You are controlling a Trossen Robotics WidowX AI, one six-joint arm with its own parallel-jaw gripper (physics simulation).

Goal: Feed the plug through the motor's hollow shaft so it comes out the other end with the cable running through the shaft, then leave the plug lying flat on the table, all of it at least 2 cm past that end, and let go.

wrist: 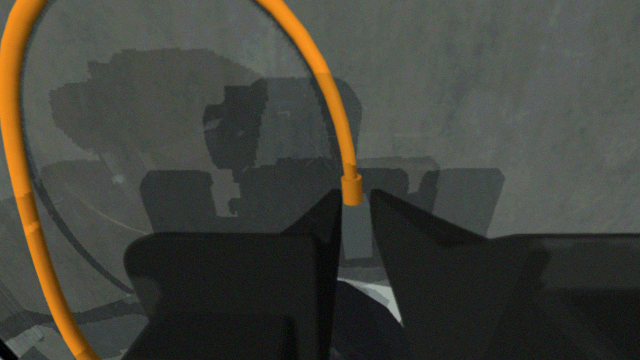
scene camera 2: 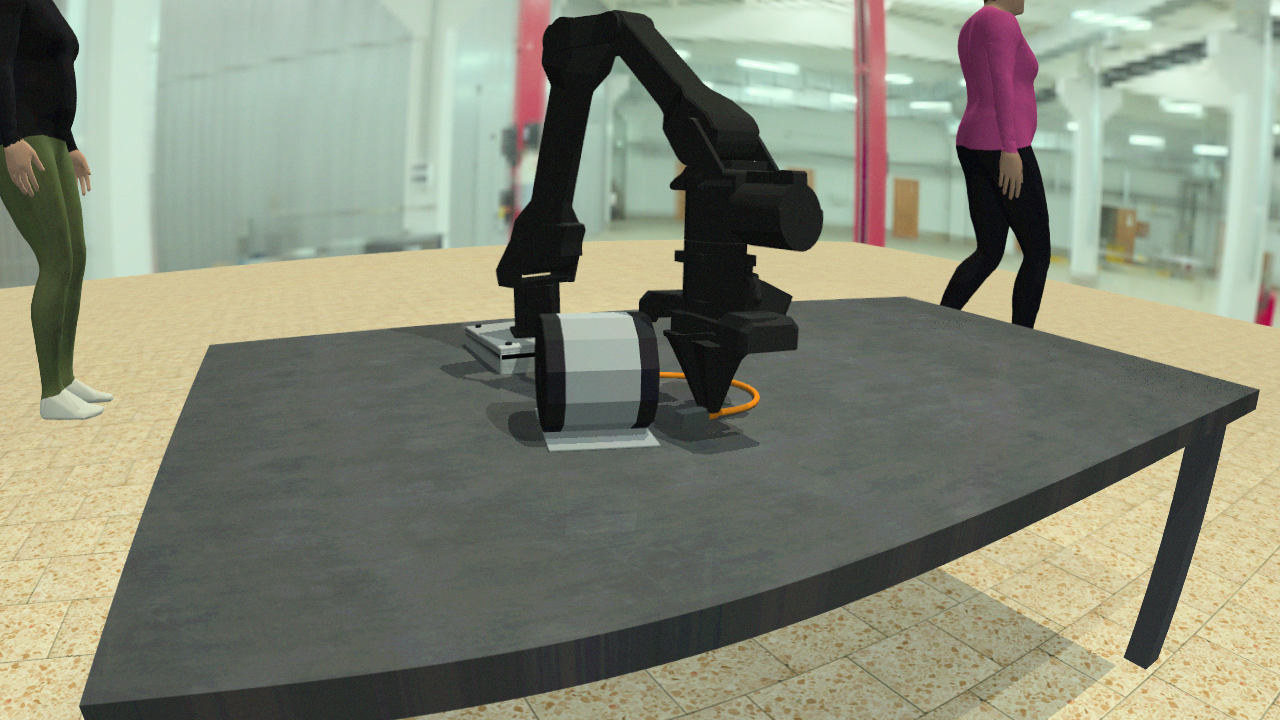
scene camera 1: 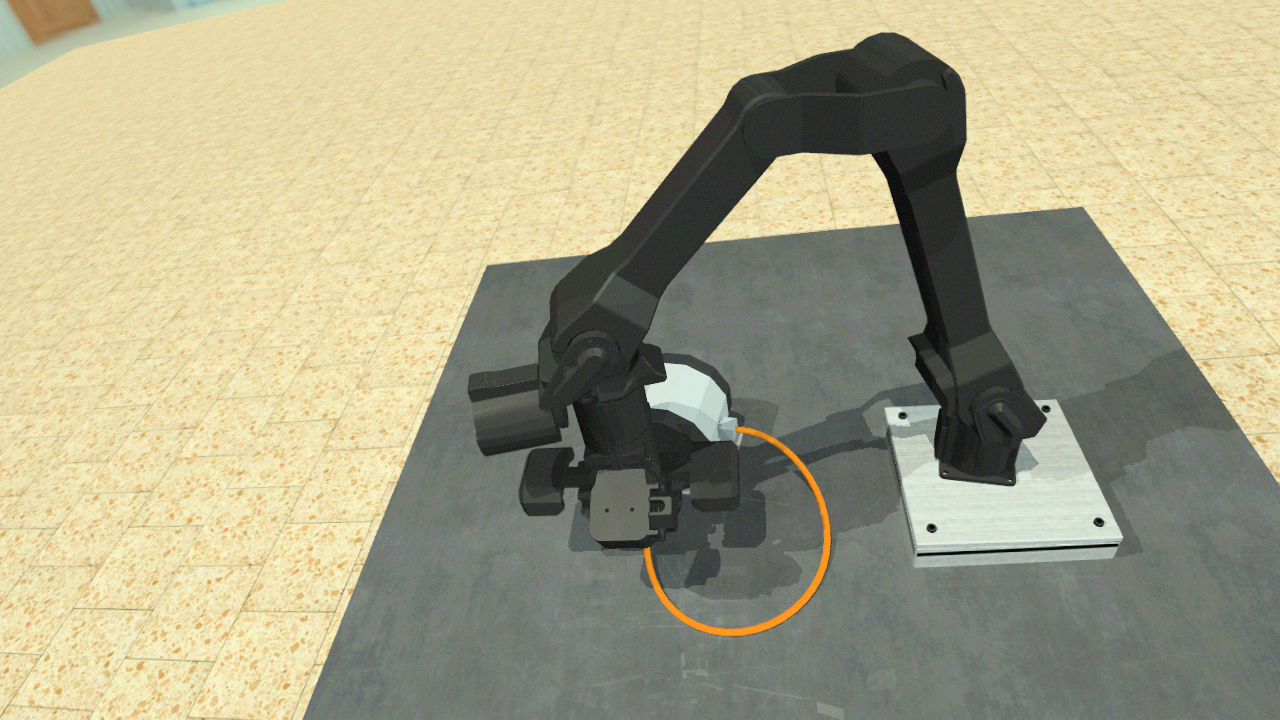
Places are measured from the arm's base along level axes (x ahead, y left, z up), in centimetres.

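Pixels of known places: gripper, fingertip midpoint: (wrist: 354, 198) (scene camera 2: 708, 410); arm's base, origin of the base link: (scene camera 1: 975, 456).
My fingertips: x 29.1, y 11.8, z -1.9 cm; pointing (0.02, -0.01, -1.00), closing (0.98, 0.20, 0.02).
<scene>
For each thing: its top centre in the pictures, then the offset to it from my fingertips. Level surfaces: height alone.
- motor, middle of its top: (scene camera 2: 593, 314) (scene camera 1: 666, 385) dx -0.7, dy -10.8, dz +9.1 cm
- small grey plug, middle of its top: (wrist: 356, 234) (scene camera 2: 692, 410) dx +0.5, dy -1.8, dz +0.3 cm
- dark table, its level: dz -1.1 cm
The motor (scene camera 1: 687, 394) (scene camera 2: 601, 371) (wrist: 367, 317) is a white drum with black end caps on a pale base plate; its shaft opening does not show. The small grey plug (scene camera 2: 690, 417) (wrist: 357, 230) is outside the motor, beside one end cap and low at the table; whether it touches the table is unclear. My gripper (scene camera 2: 713, 409) (wrist: 354, 198) points down and is shut on the plug, just ahead of its orange collar. In scene camera 1 the gripper body hides the plug and fingertips. The orange cable (scene camera 1: 827, 528) (scene camera 2: 757, 399) (wrist: 11, 120) loops from the plug to a small block by the motor.
The arm's silver base plate (scene camera 1: 1011, 528) (scene camera 2: 487, 344) is bolted to the dark table (scene camera 1: 1011, 644) (scene camera 2: 358, 555). The motor stands very close to the gripper's finger side. The cable loop lies on the table between the gripper and the arm's base.
</scene>
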